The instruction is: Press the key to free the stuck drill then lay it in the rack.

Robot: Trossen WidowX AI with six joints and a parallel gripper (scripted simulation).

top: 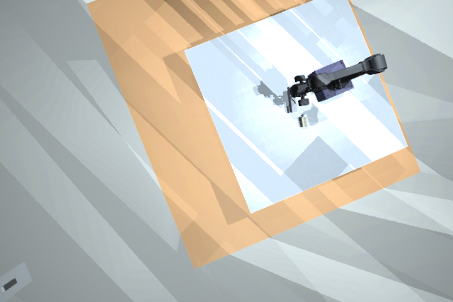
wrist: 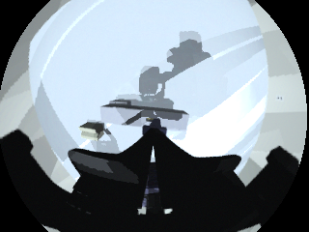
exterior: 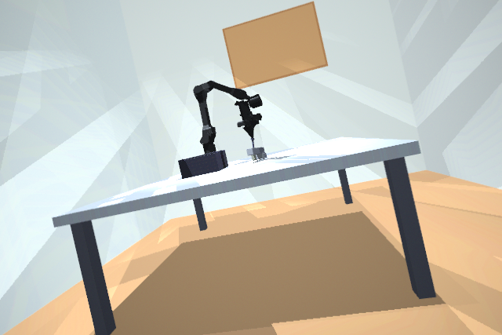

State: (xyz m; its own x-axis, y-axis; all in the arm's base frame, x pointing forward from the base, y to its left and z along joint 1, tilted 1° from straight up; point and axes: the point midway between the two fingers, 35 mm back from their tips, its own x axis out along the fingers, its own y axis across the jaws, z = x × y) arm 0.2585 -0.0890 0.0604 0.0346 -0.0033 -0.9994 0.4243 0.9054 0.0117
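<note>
Right now my gripper tip is 80 mm above the drill, 50 mm to the right of it and 10 mm short of it. From my gripper tip the other things lie so: grey rack 210 mm to the left, 110 mm below, 10 mm ahead.
</note>
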